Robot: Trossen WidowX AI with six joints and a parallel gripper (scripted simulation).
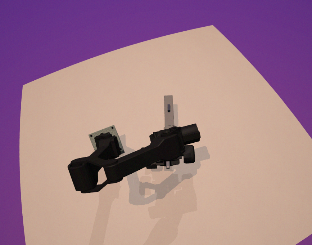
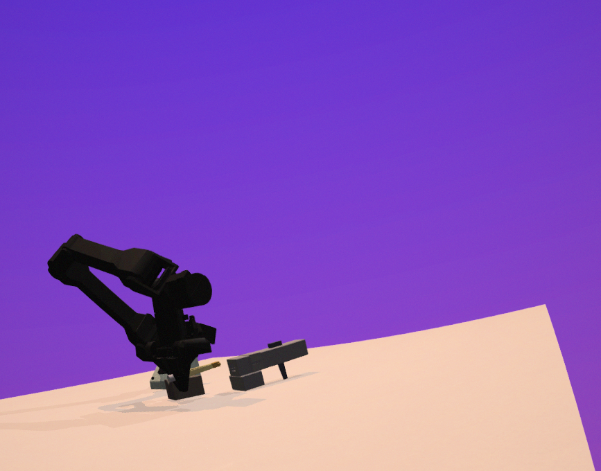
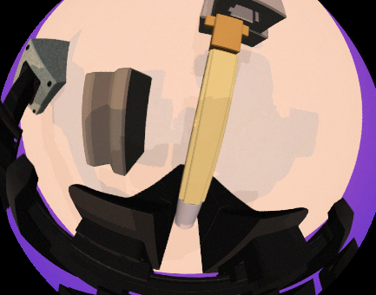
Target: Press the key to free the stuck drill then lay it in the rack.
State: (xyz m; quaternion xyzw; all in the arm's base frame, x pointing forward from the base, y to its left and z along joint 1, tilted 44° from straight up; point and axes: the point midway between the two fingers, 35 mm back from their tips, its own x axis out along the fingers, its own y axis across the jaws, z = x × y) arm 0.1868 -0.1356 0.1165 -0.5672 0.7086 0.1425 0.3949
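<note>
Now: the drill 20 mm ahead of my gripper tip, 30 mm to the left of it and 40 mm above it. The rest, counted from my gripper tip: rack block (50 mm behind, 60 mm to the left); then housing (90 mm ahead, 180 mm to the left, 20 mm above); then key (100 mm ahead, 200 mm to the left, 30 mm above).
</note>
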